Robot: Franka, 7 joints.
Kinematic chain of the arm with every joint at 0, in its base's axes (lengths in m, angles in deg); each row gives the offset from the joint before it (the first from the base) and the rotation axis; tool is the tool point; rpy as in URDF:
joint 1: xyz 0 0 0.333 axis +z
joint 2: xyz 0 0 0 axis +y
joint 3: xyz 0 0 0.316 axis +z
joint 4: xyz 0.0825 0 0 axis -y
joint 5: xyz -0.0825 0 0.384 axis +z
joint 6: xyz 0 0 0 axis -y
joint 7: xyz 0.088 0 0 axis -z
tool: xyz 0 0 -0.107 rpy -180 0 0
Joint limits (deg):
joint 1: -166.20..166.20
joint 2: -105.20..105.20
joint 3: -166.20..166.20
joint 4: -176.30..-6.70
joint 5: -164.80..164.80
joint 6: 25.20..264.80
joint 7: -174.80..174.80
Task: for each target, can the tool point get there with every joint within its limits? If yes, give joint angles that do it. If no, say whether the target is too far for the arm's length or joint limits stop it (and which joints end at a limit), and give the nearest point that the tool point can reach.
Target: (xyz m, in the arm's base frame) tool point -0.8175 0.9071 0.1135
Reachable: no: too far | nearest point -0.5653 0.6272 0.1812 | short by 0.383 m
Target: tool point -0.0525 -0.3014 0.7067
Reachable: yes | joints -137.24 -46.45 7.46 -136.95 -75.78 211.85 -72.55
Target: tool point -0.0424 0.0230 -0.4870
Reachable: no: joint limits stop it (at a limit: joint 2) | nearest point -0.0918 0.0498 -0.3298 | short by 0.167 m
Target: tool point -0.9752 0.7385 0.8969
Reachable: no: too far | nearest point -0.6211 0.4703 0.6921 | short by 0.489 m
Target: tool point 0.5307 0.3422 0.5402
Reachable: yes | joints 9.53 18.13 25.06 -79.25 10.41 87.62 -61.53
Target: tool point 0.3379 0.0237 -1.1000
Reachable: no: too far | nearest point 0.3057 0.0214 -0.3603 | short by 0.740 m
